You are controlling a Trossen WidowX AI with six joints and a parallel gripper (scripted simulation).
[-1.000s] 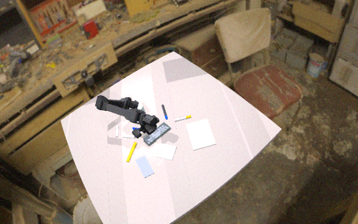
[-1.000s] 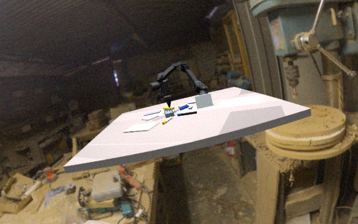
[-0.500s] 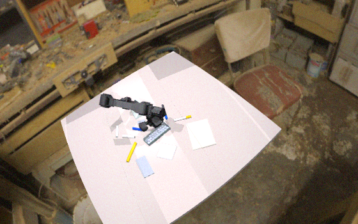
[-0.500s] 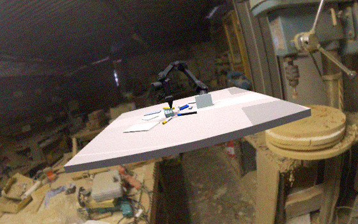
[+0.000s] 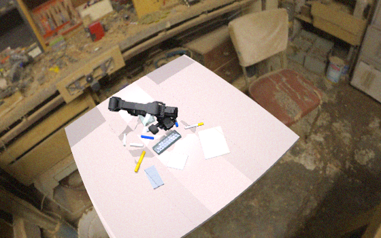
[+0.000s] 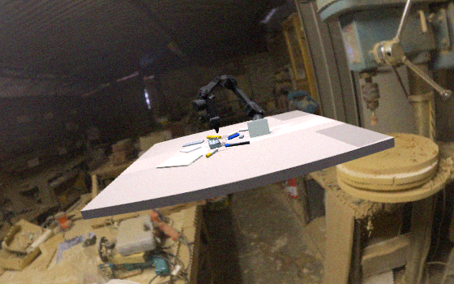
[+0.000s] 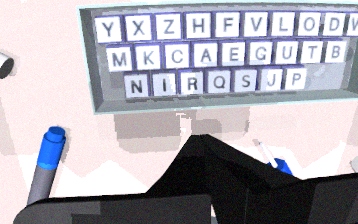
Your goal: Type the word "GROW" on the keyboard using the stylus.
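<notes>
Now: the blue stylus 8 cm to the right of my gripper tip, 7 cm behind it and 6 cm below it. Also, from my gripper tip: yellow marker: 25 cm to the right, 6 cm below, 2 cm ahead; then blue-capped pen: 12 cm to the left, 6 cm below, 6 cm behind; then yellow-capped pen: 18 cm to the left, 7 cm ahead, 6 cm below.
</notes>
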